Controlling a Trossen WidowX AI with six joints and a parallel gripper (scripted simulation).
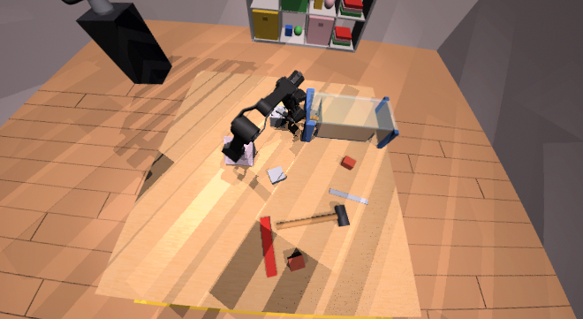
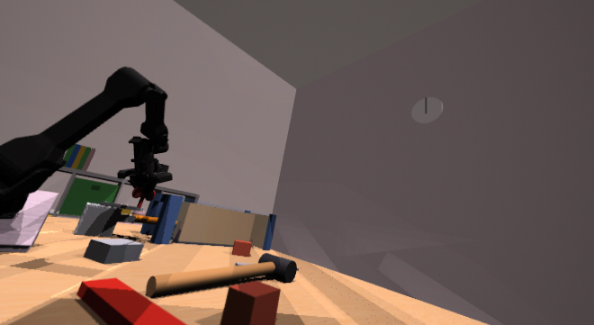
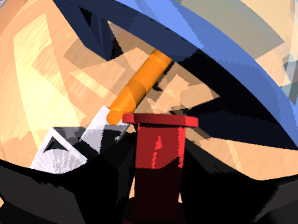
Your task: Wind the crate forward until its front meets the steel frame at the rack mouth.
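Now: gripper tip 4 cm past the winch handle, 1 cm to the right of it and 3 cm above it. Round my gripper tip: red grip 1 cm behind, 1 cm to the right; then blue steel frame 6 cm ahead, 4 cm to the left, 3 cm below; then winch 11 cm behind, 4 cm to the left, 10 cm below.
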